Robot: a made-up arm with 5 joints. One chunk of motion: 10 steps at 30 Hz.
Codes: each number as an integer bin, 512 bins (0 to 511) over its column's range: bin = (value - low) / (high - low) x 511, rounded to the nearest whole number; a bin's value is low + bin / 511 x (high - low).
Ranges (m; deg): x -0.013..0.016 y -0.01..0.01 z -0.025..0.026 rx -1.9..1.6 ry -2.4..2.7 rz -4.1..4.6
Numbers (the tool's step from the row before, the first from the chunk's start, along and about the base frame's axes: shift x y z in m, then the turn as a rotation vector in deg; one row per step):
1: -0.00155 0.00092 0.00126 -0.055 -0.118 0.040
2: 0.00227 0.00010 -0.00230 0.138 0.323 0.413
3: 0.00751 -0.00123 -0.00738 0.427 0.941 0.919
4: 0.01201 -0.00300 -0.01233 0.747 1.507 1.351
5: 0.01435 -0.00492 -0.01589 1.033 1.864 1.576
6: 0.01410 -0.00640 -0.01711 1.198 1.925 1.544
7: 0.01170 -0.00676 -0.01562 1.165 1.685 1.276
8: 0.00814 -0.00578 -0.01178 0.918 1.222 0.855
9: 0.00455 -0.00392 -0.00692 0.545 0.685 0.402
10: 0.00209 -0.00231 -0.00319 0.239 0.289 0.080
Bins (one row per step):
1: 202 279 263 269 229 243
2: 269 258 227 298 273 265
3: 361 224 177 340 335 295
4: 441 179 127 386 391 320
5: 482 130 91 428 427 333
6: 478 92 79 452 433 332
7: 435 83 94 447 409 316
8: 373 108 132 411 363 291
9: 309 155 181 357 309 264
10: 266 196 219 312 269 246

